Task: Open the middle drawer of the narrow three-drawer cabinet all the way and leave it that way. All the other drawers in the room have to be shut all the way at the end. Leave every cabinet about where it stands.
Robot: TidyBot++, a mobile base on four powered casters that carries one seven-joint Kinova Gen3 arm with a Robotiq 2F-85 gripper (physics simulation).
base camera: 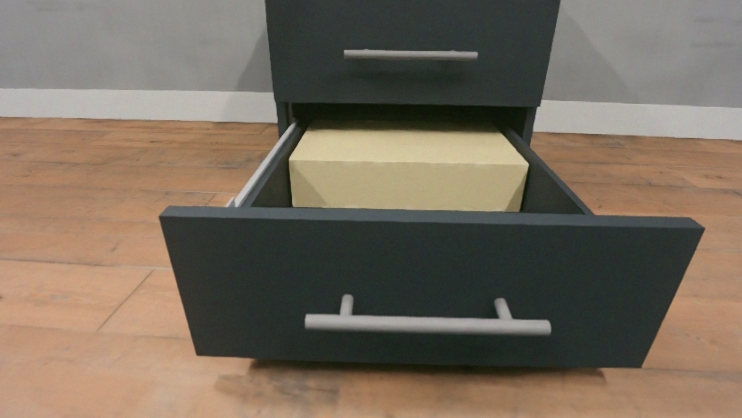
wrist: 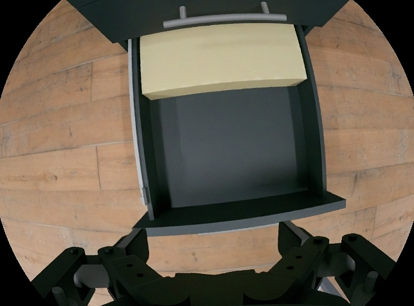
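The dark cabinet (base camera: 405, 25) (wrist: 120, 15) stands straight ahead against the wall, its top cut off. Its lowest drawer (base camera: 410, 270) (wrist: 235, 140), close above the floor, is pulled far out. A pale yellow box (base camera: 407, 184) (wrist: 222, 60) lies at the back inside it. The drawer's bar handle (base camera: 425, 324) shows in the base view. The drawer front above (base camera: 410, 77) is shut, with a grey bar handle (base camera: 410, 55) (wrist: 225, 20). My gripper (wrist: 212, 240) is open and empty, over the outer edge of the open drawer's front in the wrist view; its height is unclear.
Wooden floor (base camera: 93, 218) (wrist: 65, 165) lies on both sides of the cabinet. A grey wall (base camera: 129, 46) with a white baseboard (base camera: 129, 105) runs behind it. The open drawer juts out towards the base. A grey slide rail (base camera: 264, 166) (wrist: 135, 120) runs along its left side.
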